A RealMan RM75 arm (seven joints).
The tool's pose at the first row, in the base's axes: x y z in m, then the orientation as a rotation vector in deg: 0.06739, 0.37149, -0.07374, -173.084, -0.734, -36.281
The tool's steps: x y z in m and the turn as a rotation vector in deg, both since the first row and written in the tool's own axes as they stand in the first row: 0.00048, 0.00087, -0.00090, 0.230, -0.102, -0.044; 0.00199, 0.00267, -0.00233, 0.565, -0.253, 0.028; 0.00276, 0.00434, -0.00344, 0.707, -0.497, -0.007; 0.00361, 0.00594, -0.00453, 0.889, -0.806, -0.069; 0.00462, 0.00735, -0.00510, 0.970, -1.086, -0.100; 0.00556, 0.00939, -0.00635, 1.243, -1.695, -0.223; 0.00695, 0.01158, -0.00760, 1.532, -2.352, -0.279; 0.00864, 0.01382, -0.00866, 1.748, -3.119, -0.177; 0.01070, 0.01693, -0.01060, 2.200, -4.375, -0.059; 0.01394, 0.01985, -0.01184, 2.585, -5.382, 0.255; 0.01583, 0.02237, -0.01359, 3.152, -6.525, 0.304; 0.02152, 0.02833, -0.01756, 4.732, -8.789, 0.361; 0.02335, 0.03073, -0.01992, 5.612, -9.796, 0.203; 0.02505, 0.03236, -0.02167, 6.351, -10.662, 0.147
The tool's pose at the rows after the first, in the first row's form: 0.06749, 0.37057, -0.07277, -172.904, -0.877, -36.085; 0.06833, 0.36869, -0.07095, -172.617, -0.879, -35.786; 0.06862, 0.36696, -0.06971, -172.564, -0.986, -35.393; 0.06899, 0.36530, -0.06846, -172.496, -1.149, -34.898; 0.06972, 0.36385, -0.06760, -172.510, -1.232, -34.464; 0.07012, 0.36174, -0.06619, -172.452, -1.527, -33.506; 0.07093, 0.35948, -0.06460, -172.376, -1.727, -32.469; 0.07210, 0.35718, -0.06307, -172.366, -1.672, -31.269; 0.07327, 0.35396, -0.06063, -172.246, -1.685, -29.295; 0.07579, 0.35097, -0.05835, -172.071, -1.376, -27.697; 0.07687, 0.34835, -0.05612, -171.787, -1.522, -25.892; 0.08061, 0.34216, -0.05052, -170.733, -2.006, -22.281; 0.08138, 0.33963, -0.04775, -170.101, -2.539, -20.680; 0.08227, 0.33790, -0.04555, -169.548, -2.872, -19.308
